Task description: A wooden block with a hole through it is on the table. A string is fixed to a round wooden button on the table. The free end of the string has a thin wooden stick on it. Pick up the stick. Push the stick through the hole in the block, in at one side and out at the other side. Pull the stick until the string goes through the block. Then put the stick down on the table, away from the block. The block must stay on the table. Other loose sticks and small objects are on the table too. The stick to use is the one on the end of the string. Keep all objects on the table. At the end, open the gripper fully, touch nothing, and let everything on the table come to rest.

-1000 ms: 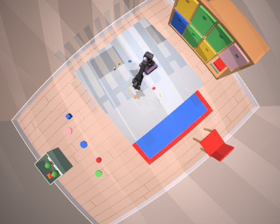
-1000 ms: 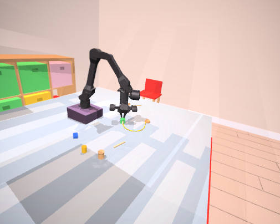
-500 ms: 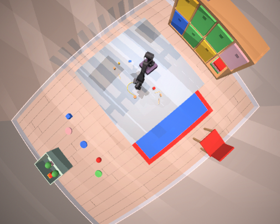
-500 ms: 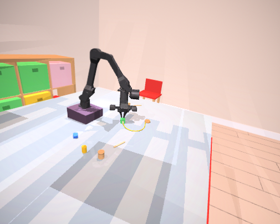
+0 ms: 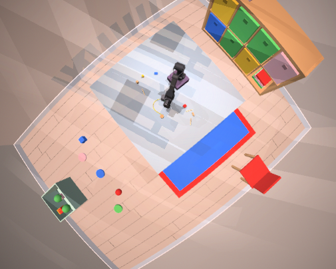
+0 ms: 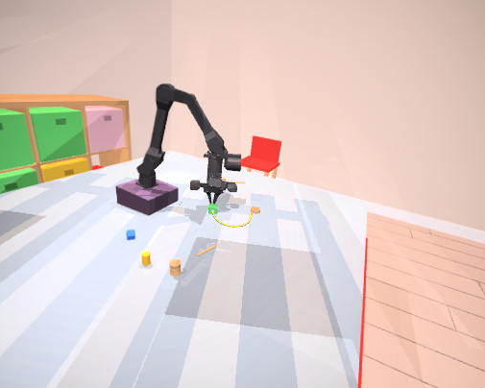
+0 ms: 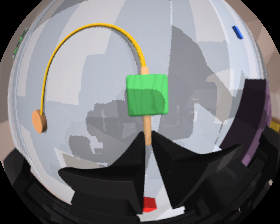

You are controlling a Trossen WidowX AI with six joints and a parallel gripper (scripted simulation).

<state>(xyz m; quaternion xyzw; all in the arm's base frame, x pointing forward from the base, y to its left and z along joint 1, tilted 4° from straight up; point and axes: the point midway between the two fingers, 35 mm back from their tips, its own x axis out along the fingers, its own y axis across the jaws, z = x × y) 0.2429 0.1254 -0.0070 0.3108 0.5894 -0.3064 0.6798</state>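
The green block is 3 cm ahead of my gripper tip, 3 cm to the right of it and 1 cm above it. The rest, counted from my gripper tip: round wooden button 15 cm ahead, 10 cm to the left; red cube 11 cm behind, 15 cm to the left, 1 cm above; tan piece 13 cm behind, 27 cm to the left.
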